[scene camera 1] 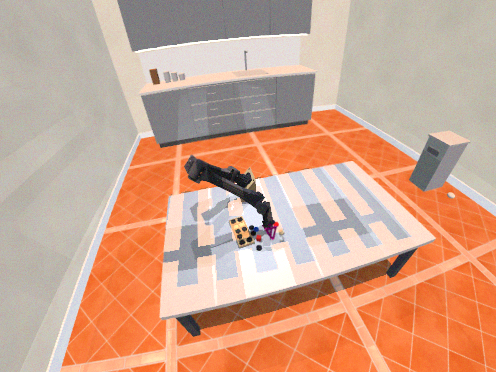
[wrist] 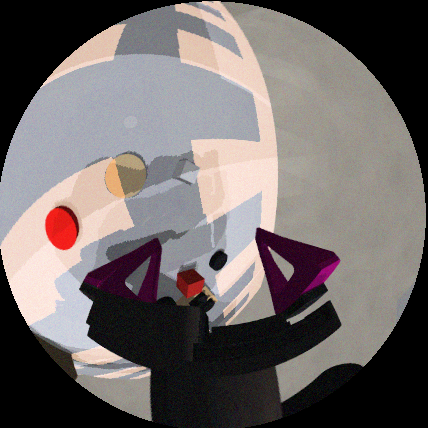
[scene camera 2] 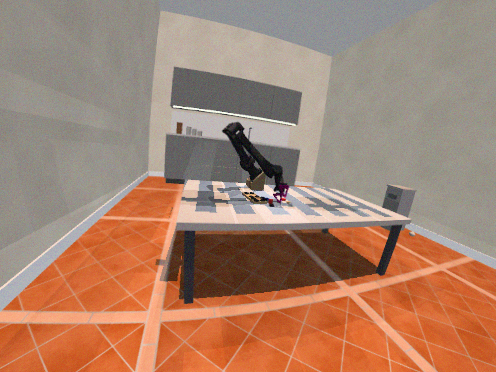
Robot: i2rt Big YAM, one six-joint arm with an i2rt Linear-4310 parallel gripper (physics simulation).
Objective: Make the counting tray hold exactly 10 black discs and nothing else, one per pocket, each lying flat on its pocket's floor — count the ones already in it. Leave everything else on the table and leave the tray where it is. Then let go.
Labels:
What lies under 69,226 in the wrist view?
A red disc.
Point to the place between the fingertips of my gripper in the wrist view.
206,238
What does the tan disc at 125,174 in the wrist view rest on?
The table.

